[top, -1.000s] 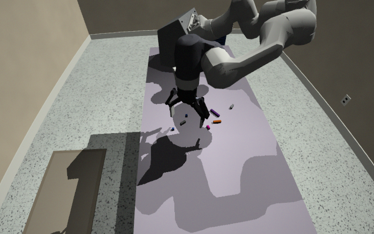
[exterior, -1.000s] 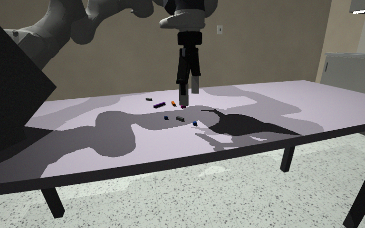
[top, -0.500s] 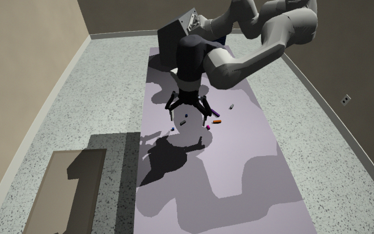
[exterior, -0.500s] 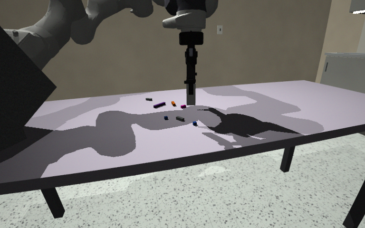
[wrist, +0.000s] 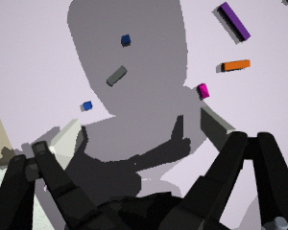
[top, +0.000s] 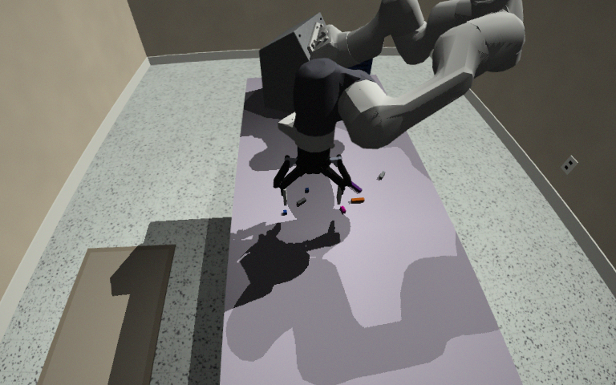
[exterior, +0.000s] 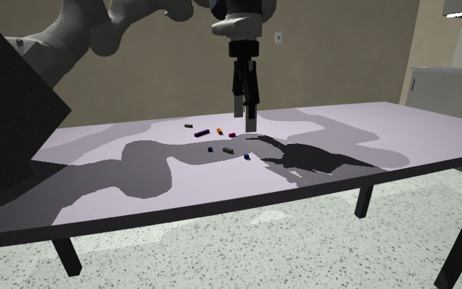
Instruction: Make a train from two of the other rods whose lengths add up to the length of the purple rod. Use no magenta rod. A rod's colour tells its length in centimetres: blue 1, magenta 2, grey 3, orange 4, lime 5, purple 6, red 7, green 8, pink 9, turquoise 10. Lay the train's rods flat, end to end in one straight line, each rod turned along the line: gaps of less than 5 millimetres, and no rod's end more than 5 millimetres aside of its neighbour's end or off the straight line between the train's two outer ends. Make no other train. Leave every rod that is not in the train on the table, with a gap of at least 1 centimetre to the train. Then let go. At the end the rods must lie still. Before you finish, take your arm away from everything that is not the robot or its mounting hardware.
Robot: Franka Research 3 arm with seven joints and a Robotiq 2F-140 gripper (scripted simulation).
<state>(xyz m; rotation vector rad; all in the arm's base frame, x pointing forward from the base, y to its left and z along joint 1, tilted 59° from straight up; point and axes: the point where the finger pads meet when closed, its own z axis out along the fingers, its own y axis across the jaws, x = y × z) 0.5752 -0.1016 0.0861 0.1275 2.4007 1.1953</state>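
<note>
My gripper is now 9 cm to the right of the magenta rod, 7 cm above it and 3 cm past it. Round my hand: purple rod (13 cm to the left, 13 cm behind, 7 cm below); then orange rod (14 cm to the left, 7 cm below, 7 cm behind).
</note>
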